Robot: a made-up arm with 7 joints. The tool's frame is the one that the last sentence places.
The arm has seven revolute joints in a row. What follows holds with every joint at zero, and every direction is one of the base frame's. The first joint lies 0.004 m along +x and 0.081 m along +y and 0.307 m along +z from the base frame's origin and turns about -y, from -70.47 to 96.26 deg. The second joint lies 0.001 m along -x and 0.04 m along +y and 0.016 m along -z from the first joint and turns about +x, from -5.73 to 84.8 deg. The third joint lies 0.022 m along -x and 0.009 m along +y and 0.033 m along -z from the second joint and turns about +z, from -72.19 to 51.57 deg. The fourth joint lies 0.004 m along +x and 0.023 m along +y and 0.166 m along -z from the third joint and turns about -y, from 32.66 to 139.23 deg. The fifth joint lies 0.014 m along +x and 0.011 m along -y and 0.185 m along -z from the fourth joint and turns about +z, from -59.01 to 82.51 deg. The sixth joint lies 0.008 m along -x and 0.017 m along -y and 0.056 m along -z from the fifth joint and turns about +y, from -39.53 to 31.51 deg. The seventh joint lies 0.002 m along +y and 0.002 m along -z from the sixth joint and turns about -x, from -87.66 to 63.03 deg. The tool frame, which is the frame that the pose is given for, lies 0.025 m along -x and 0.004 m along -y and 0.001 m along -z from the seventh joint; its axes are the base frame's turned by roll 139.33, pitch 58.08 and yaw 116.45 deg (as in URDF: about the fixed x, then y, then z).
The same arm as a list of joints. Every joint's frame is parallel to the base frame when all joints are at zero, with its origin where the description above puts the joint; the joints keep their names.
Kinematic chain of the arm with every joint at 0, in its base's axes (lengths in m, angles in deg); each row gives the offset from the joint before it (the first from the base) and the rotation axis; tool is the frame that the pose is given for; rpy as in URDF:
joint 1: xyz 0.0040 0.0810 0.3070 axis -y
joint 2: xyz -0.0010 0.0400 -0.0160 axis +x
joint 3: xyz -0.0220 0.0090 -0.0330 axis +z
joint 4: xyz 0.0040 0.0230 -0.1660 axis -y
joint 5: xyz 0.0140 -0.0110 -0.1850 axis +z
joint 6: xyz -0.0080 -0.0170 -0.0560 axis +y
joint 7: xyz 0.0000 0.0020 -0.0020 axis -x
tool: xyz -0.0250 -0.0040 -0.0010 rpy 139.33 58.08 116.45
Joint limits (deg, base to tool): -70.47..96.26 -5.73..84.80 -72.19..51.57 32.66..139.23 -59.01..82.51 -39.53..31.51 -87.66..63.03

